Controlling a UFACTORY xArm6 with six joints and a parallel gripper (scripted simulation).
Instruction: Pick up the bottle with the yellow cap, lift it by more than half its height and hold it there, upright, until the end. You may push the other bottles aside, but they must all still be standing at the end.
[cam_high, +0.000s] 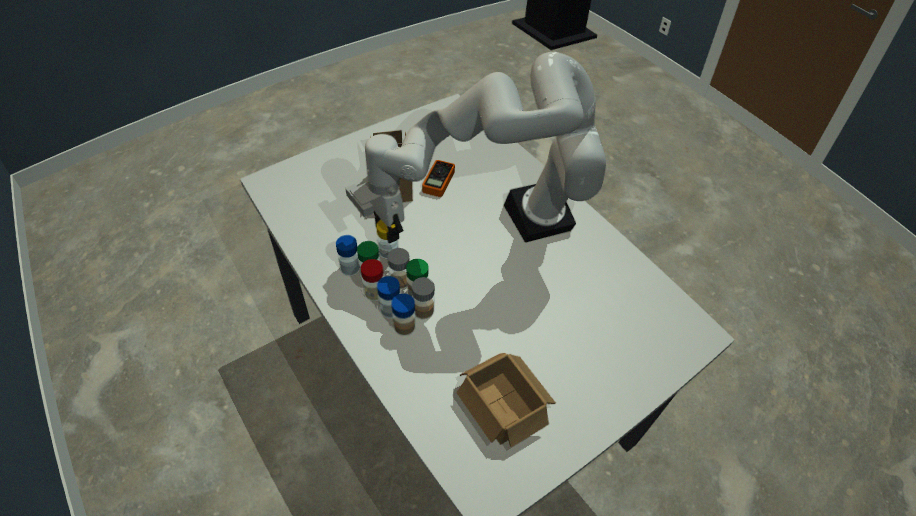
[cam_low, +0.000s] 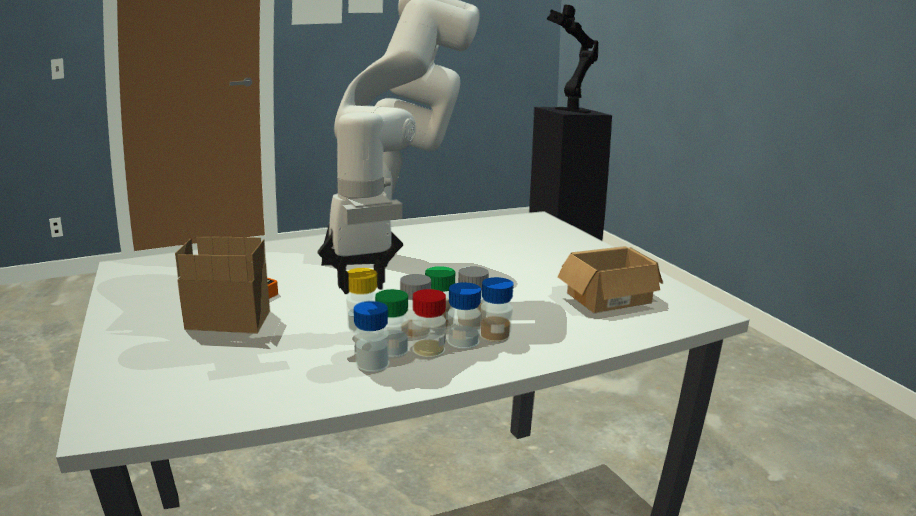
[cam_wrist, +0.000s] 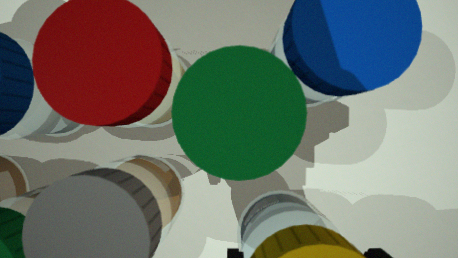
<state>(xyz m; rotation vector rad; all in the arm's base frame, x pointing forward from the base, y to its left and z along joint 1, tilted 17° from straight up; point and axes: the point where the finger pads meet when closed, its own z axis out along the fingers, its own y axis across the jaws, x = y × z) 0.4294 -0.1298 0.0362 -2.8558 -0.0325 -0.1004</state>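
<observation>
My gripper is now 7 cm short of the green-capped bottle, 3 cm to the right of it and 6 cm above it. Round my hand: yellow-capped bottle: 4 cm below; red-capped bottle: 9 cm ahead, 9 cm to the left, 6 cm below; cardboard box: 14 cm behind, 24 cm to the right, 4 cm below.
</observation>
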